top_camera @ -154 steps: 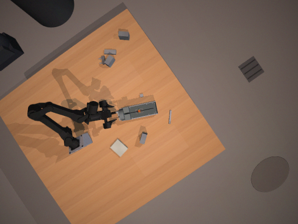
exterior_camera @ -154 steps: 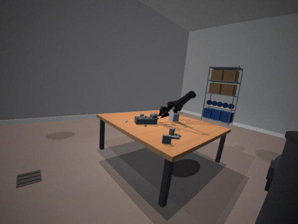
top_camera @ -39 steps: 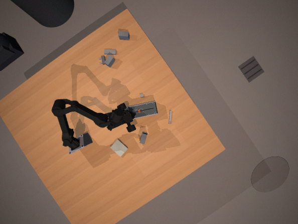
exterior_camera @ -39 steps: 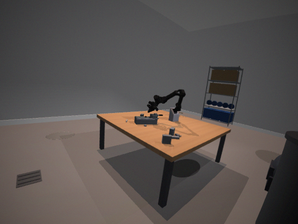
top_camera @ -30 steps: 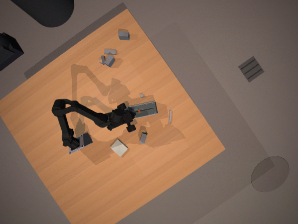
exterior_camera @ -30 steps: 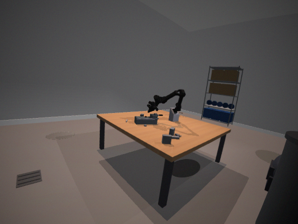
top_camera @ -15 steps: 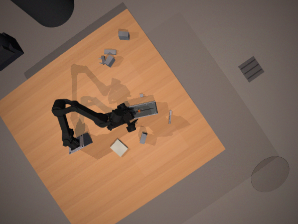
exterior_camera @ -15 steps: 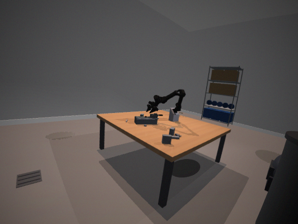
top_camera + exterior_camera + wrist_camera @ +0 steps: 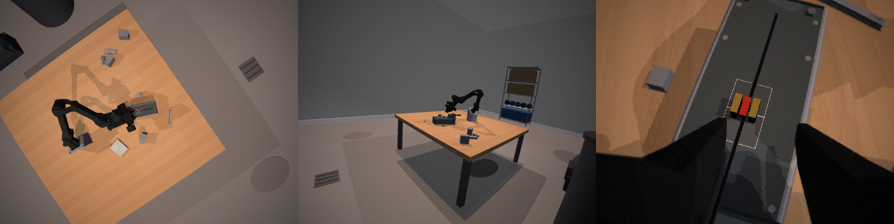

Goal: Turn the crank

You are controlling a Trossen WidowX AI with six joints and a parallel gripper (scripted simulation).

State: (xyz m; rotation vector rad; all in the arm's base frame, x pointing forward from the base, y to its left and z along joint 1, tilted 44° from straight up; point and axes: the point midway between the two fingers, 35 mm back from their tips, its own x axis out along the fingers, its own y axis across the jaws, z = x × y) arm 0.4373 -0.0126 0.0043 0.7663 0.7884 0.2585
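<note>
Now: the red pointer 30 mm ahead of my gripper tip, 10 mm to the left of it and 50 mm below it. The rest, counted from my gripper tip: small grey cube (90 mm ahead, 100 mm to the left, 120 mm below); thin grey bar (200 mm ahead, 140 mm to the right, 130 mm below); dark crank handle (140 mm behind, 80 mm to the left, 20 mm below).
</note>
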